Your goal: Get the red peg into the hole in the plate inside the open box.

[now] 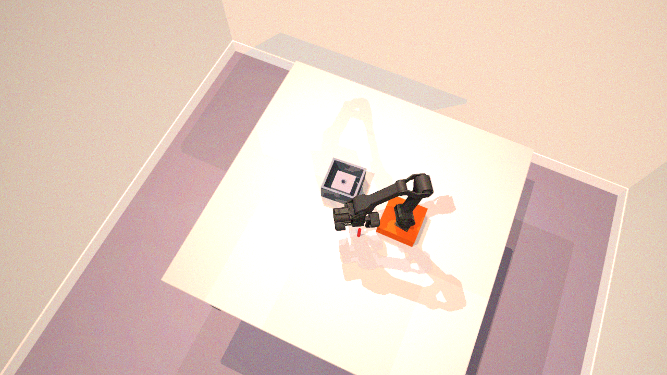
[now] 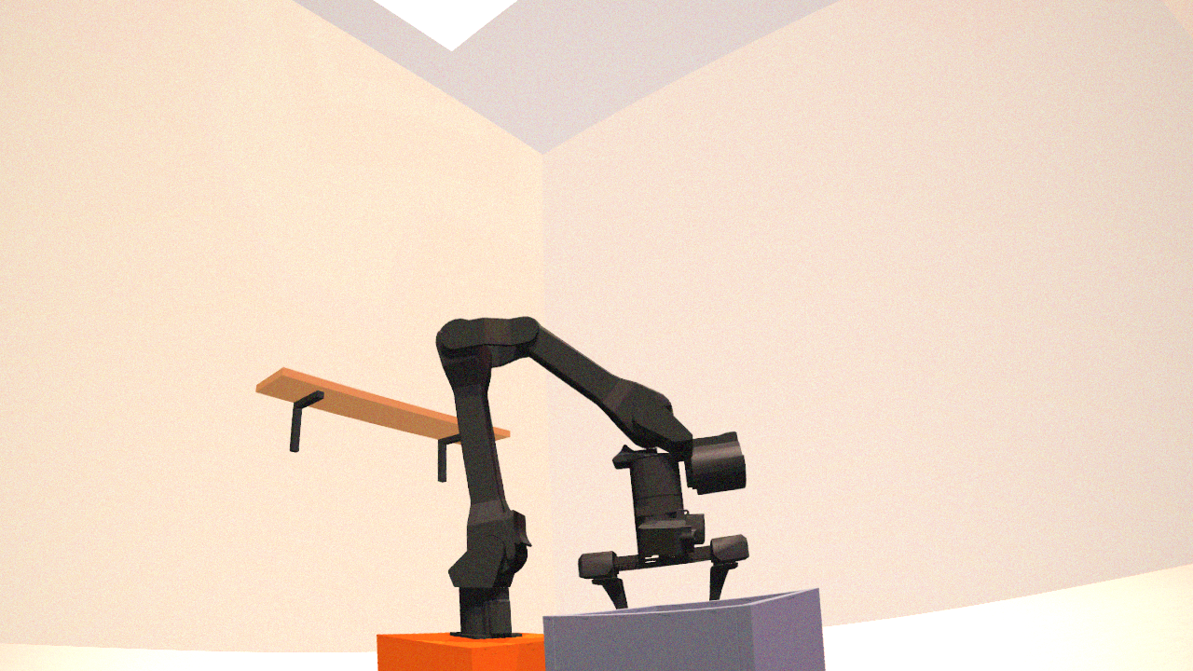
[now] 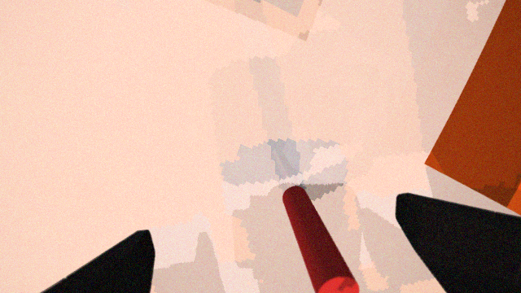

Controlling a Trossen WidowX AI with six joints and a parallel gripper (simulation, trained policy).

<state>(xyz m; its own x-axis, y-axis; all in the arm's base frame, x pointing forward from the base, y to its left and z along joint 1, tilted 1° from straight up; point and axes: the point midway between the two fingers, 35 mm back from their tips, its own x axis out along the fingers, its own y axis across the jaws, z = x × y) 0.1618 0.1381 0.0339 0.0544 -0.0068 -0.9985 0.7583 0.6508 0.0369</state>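
Now: the red peg 2 cm below my gripper tip and 2 cm behind it. The rest, counted from my gripper tip: grey box 16 cm to the right, 16 cm ahead, 4 cm below; then pale plate 16 cm to the right, 16 cm ahead, 2 cm below.
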